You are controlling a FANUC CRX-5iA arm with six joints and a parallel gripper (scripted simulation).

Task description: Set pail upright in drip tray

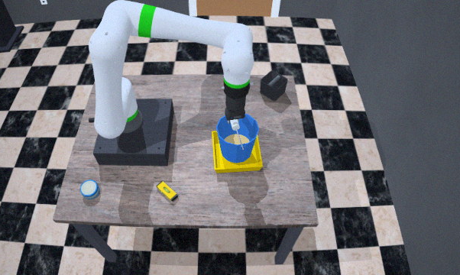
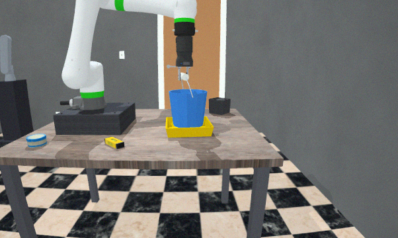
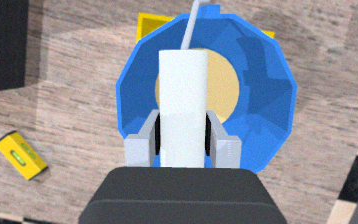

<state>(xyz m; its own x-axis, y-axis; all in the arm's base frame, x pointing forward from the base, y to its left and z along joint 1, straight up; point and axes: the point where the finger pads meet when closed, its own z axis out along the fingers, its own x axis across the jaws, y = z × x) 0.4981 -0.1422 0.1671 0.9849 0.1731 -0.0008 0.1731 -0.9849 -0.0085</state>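
Right now the blue pail is 10 cm below my hand and 1 cm ahead of it. The rest, counted from my hand: yellow drip tray 25 cm below, 2 cm ahead; blue-and-white round tin 65 cm behind, 25 cm below, 19 cm to the right; pail handle 3 cm below, 1 cm ahead.
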